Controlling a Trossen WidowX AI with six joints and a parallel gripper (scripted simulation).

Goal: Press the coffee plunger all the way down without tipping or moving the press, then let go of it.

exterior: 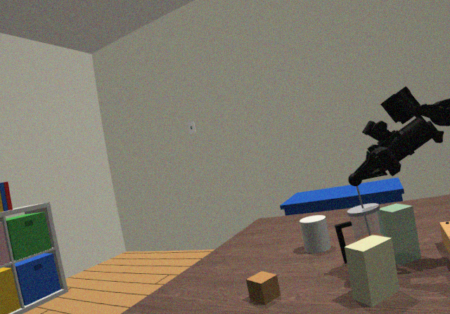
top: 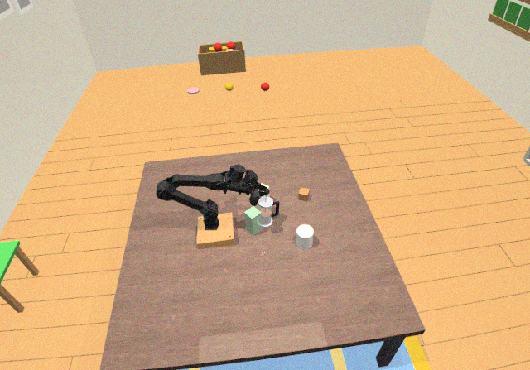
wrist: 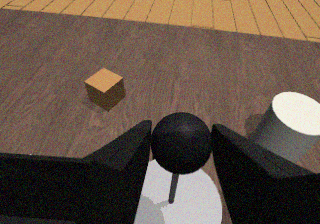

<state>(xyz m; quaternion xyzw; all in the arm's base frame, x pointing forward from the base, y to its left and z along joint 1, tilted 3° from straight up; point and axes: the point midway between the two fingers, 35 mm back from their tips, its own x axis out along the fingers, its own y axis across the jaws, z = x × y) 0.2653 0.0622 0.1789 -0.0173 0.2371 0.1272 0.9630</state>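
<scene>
The coffee press lies 11 cm below my gripper tip. From my gripper tip the other things lie so: pale green box 7 cm behind, 6 cm to the right, 16 cm below; small orange cube 19 cm ahead, 17 cm to the left, 20 cm below; pale yellow box 4 cm behind, 13 cm to the left, 17 cm below.
</scene>
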